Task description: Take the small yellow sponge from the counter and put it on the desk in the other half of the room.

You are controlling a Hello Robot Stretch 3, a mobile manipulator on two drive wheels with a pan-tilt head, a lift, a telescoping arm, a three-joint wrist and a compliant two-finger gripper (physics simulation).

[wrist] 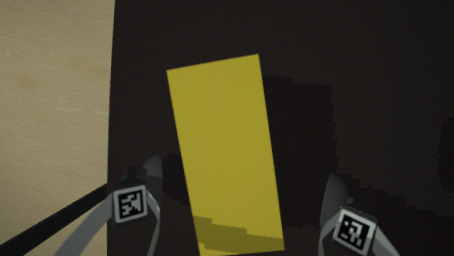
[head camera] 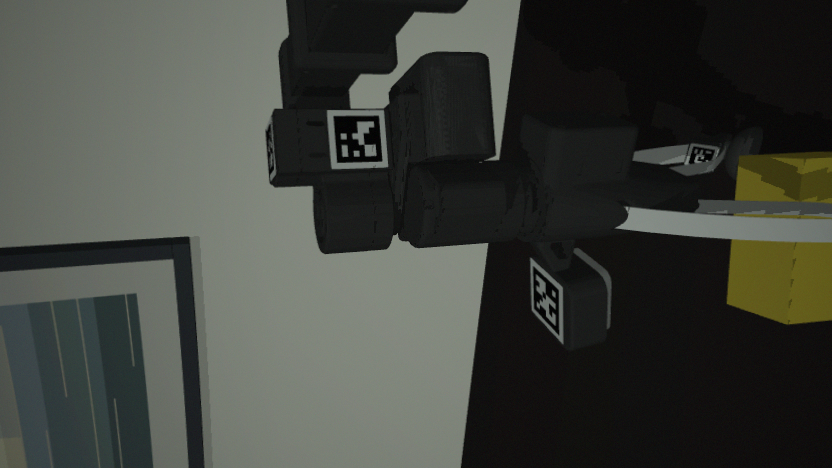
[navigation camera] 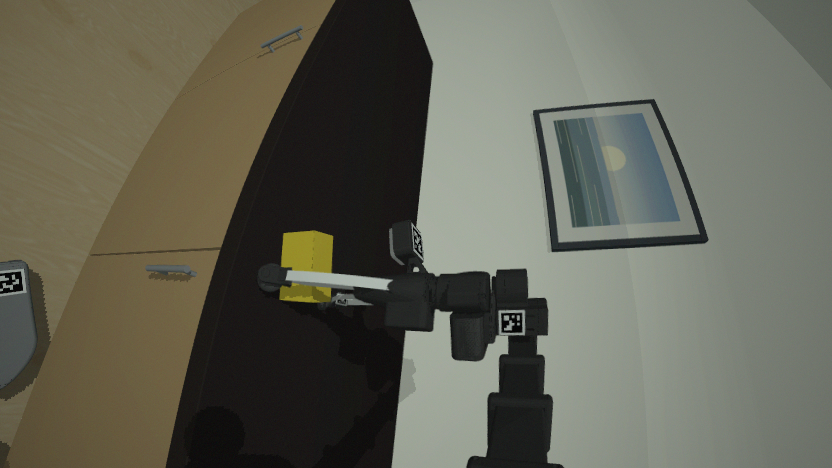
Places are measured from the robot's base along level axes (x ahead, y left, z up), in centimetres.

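Pixels of known places: gripper, fingertip midpoint: (navigation camera: 290,288).
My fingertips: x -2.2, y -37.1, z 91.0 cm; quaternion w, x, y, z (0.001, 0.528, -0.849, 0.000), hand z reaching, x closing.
Ahead of a thing's pixels: the offset from my fingertips to its top centre. "*": to the spot under its first point. Level surfaces: height alone.
The small yellow sponge @(dx +3.2, dy -0.6, dz +6.2 cm) (head camera: 762,273) (navigation camera: 296,253) (wrist: 225,140) is a block on the dark counter @(dz +0.0 cm) (head camera: 640,407) (navigation camera: 349,145) (wrist: 375,40). In the wrist view it is slightly turned, and its lower end runs to the bottom edge. My gripper (navigation camera: 298,289) (wrist: 241,182) is open. In the wrist view its fingertips are on either side of the sponge's lower half, with a gap on both sides. Their exact height against the sponge is hard to tell. In the head view one fingertip is past the right edge. The desk does not show in these views.
Wooden cabinet fronts (navigation camera: 168,192) with metal handles (navigation camera: 282,37) @(* dx +4.4, dy +11.5, dz -15.0 cm) (navigation camera: 168,269) are below the counter's front edge. Pale wooden floor @(dz -91.0 cm) (navigation camera: 75,116) (wrist: 50,100) lies beyond. A wall (head camera: 325,349) (navigation camera: 477,145) with a framed picture (head camera: 110,378) (navigation camera: 628,168) stands behind the counter.
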